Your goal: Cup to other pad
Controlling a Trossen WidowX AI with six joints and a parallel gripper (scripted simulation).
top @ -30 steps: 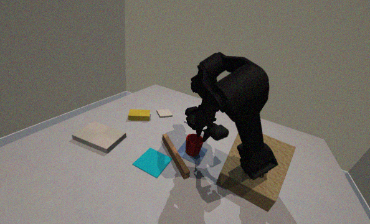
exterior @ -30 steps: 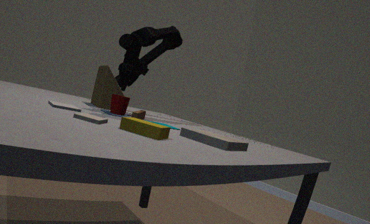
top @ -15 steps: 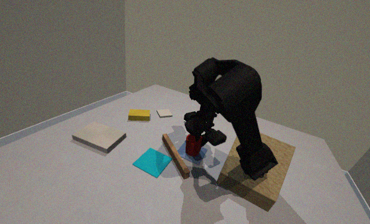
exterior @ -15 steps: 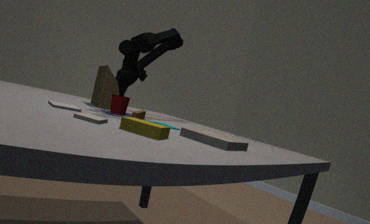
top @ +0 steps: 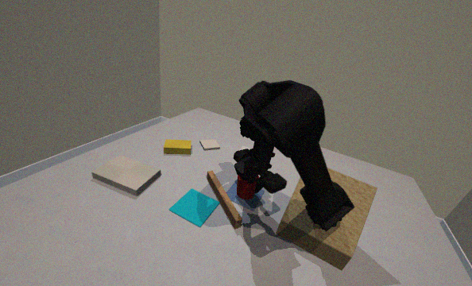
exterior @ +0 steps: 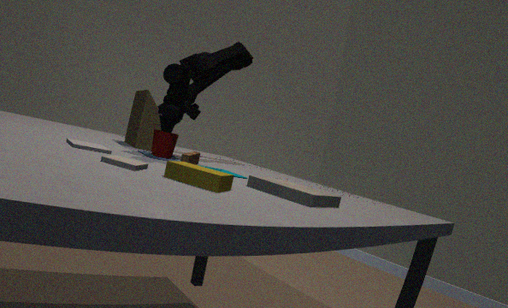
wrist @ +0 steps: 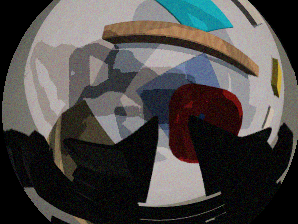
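Now: gripper tip 30 mm short of the dark red cup, 20 mm to the left of it and 10 mm above it. Also, from my gripper tip: teal pad 130 mm ahead, 130 mm to the left, 50 mm below; then brown stick 80 mm ahead, 60 mm to the left, 40 mm below; then light blue pad 30 mm ahead, 10 mm to the right, 50 mm below.
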